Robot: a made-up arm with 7 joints.
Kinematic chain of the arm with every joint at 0, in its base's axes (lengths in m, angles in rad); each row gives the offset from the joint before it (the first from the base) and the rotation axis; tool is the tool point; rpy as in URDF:
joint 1: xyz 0 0 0.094 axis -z
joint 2: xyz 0 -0.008 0.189 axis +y
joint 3: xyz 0 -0.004 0.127 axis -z
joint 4: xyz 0 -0.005 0.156 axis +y
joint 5: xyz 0 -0.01 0.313 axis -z
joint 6: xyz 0 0 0.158 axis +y
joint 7: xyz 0 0 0.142 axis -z
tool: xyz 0 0 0 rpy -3.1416 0 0
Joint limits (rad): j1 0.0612..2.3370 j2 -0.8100..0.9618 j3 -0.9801..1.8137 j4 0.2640..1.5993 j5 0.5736..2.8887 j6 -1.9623..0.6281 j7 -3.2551..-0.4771
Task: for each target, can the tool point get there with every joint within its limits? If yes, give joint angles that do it. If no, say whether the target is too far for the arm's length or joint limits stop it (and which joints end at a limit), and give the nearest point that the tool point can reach.
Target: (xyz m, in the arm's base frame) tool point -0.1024 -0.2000 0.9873
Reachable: yes | joints 2.0236 0.1050 0.5746 0.4789 0.8219 -1.7382 -2.6083
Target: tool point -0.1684 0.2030 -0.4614
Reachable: no: joint limits stop it (at a limit: joint 1, joint 2, joint 4, joint 5) | nearest point -0.4119 -0.1280 -0.0210 | short by 0.602 m
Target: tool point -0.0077 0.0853 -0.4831
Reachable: no: joint limits stop it (at a limit: joint 1, joint 2, joint 4, joint 5) | nearest point 0.3982 0.0410 -0.0466 | short by 0.598 m
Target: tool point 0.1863 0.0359 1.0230
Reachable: yes | joints 0.5042 -0.2332 -0.0460 0.6285 1.7239 -1.2664 -1.2857
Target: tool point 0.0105 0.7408 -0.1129
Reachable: no: joint limits stop it (at a limit: joint 1, joint 2, joint 3, joint 4, joint 6) | nearest point -0.1677 0.6289 0.2819 | short by 0.447 m
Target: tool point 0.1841 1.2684 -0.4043
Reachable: no: too far | nearest point 0.3730 0.4627 0.1344 | short by 0.987 m
